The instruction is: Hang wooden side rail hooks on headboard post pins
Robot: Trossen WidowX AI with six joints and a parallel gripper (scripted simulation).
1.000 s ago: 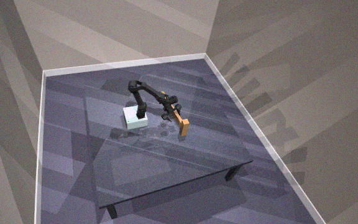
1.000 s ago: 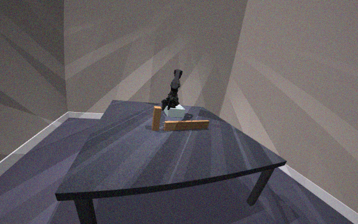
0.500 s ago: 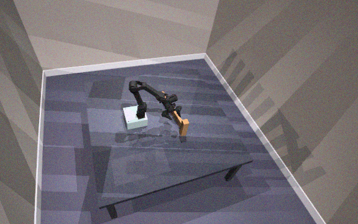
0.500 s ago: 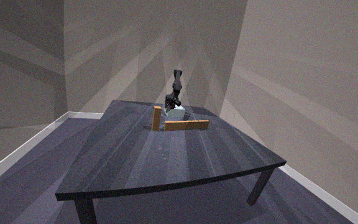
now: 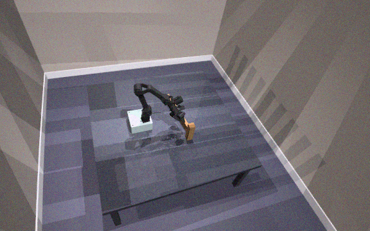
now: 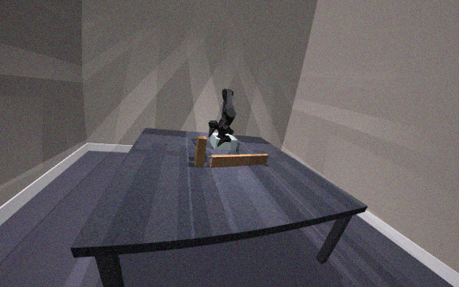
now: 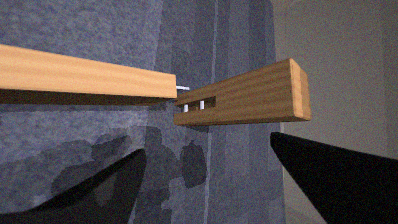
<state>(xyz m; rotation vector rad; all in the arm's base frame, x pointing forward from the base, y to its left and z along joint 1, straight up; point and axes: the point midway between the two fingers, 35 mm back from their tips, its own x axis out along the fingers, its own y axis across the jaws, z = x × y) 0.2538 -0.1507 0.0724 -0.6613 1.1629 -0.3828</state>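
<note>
Right now my gripper tip is 9 cm to the left of the headboard post, 6 cm above it and 4 cm short of it.
</note>
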